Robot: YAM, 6 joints.
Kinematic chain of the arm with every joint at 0, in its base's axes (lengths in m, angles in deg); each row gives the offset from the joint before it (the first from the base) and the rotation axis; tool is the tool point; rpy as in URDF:
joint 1: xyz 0 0 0.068 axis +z
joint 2: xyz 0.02 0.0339 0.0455 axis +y
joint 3: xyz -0.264 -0.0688 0 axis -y
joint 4: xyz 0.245 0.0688 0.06 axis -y
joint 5: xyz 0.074 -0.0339 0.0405 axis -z
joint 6: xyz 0.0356 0 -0.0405 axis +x
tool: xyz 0 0 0 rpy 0 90 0
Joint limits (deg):
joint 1: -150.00..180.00
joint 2: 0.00..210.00
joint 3: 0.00..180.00
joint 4: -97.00..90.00
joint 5: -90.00..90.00
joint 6: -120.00..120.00
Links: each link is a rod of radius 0.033 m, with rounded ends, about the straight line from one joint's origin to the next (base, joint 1, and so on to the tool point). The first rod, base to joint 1, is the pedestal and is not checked.
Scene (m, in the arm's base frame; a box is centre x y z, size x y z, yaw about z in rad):
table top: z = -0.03
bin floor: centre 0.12 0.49 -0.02 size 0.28 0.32 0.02 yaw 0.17
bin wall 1: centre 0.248 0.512 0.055 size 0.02 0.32 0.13 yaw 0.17
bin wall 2: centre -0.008 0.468 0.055 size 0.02 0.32 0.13 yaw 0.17
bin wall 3: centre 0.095 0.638 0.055 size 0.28 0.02 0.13 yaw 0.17
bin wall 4: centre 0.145 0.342 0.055 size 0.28 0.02 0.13 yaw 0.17
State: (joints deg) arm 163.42 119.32 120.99 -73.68 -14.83 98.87
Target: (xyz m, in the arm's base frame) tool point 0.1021 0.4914 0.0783
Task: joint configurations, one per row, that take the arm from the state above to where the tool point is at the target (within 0.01 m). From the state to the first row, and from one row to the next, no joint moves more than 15 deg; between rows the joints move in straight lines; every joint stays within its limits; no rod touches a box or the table.
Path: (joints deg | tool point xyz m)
1: 149.13 122.26 122.27 -71.64 -13.79 98.87 | -0.3821 0.2185 0.2937
2: 134.83 125.20 123.55 -69.61 -12.75 98.87 | -0.3255 0.3162 0.2792
3: 120.54 128.14 124.83 -67.57 -11.71 98.87 | -0.2434 0.3983 0.2640
4: 106.24 131.09 126.12 -65.53 -10.67 98.87 | -0.1403 0.4582 0.2483
5: 91.95 134.03 127.40 -63.50 -9.62 98.87 | -0.0226 0.4904 0.2320
6: 77.66 136.97 128.68 -61.46 -8.58 98.87 | 0.1021 0.4914 0.2152
7: 77.67 150.45 123.78 -60.00 -8.43 98.87 | 0.1021 0.4914 0.0783

